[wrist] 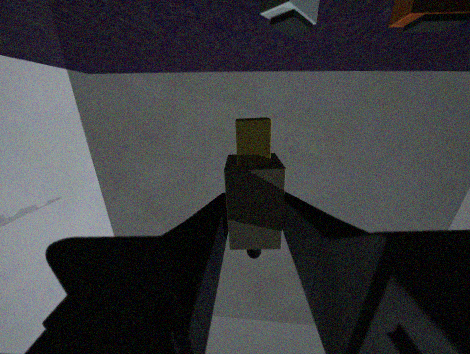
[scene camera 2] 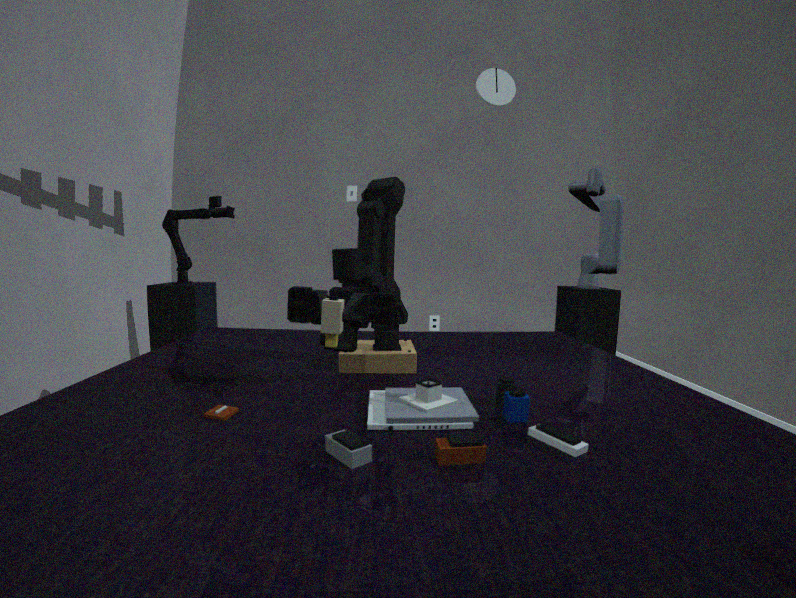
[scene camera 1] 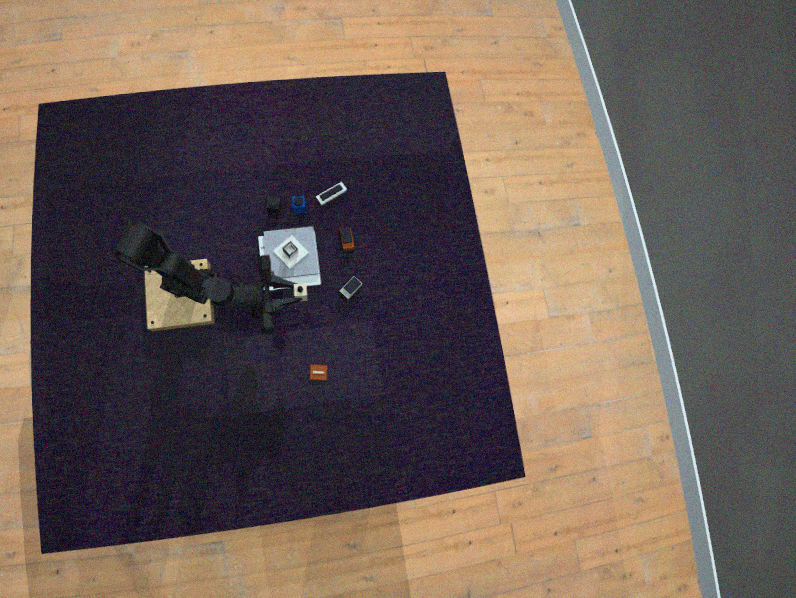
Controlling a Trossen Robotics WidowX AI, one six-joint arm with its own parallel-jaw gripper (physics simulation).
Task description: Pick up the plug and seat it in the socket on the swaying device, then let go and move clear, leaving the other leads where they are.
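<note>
The plug [scene camera 1: 300, 289] [scene camera 2: 332, 316] [wrist: 255, 200] has a cream body and a yellow tip. My gripper [scene camera 1: 297, 292] [scene camera 2: 332, 318] [wrist: 253, 198] is shut on its body and holds it upright above the dark mat, tip down. The swaying device is a grey slab [scene camera 1: 304, 264] [scene camera 2: 460, 411] on a white base. The socket [scene camera 1: 290, 248] [scene camera 2: 428, 390] is a small raised square with a dark rim on a white square plate on the slab. In scene camera 1 the held plug is by the device's lower edge, apart from the socket. The device does not show in the wrist view.
Around the device lie a grey block [scene camera 1: 350, 287] [scene camera 2: 348, 448], an orange block [scene camera 1: 347, 243] [scene camera 2: 460, 452], a white bar [scene camera 1: 331, 193] [scene camera 2: 557, 440], a blue block [scene camera 1: 298, 204] [scene camera 2: 516, 408] and a black block [scene camera 1: 273, 205]. A flat orange piece [scene camera 1: 318, 372] [scene camera 2: 221, 412] lies farther away.
</note>
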